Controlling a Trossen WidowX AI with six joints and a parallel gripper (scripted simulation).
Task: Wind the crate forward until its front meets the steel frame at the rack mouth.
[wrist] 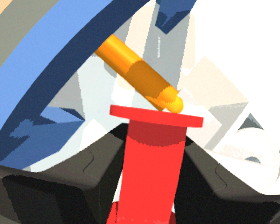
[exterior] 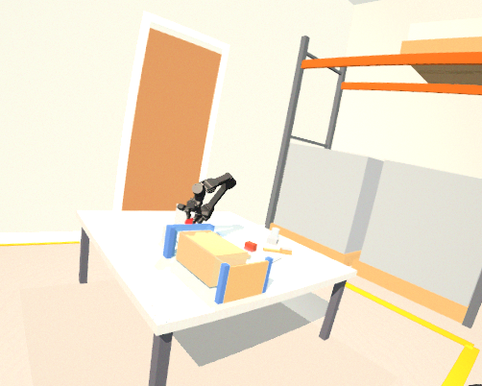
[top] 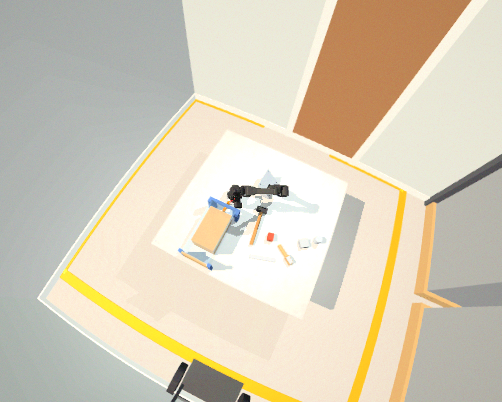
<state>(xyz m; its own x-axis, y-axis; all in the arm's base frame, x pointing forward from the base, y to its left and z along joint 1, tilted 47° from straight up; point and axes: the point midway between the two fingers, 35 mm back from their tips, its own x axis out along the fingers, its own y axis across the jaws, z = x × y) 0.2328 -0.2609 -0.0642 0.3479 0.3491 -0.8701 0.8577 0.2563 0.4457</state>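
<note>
My gripper tip is now 40 mm past the winch handle and 30 mm above it. The rest, counted from my gripper tip: winch (120 mm behind, 100 mm below, 30 mm to the right); red grip (10 mm to the left, 10 mm behind); cubby (300 mm ahead, 60 mm to the right, 60 mm below).
</note>
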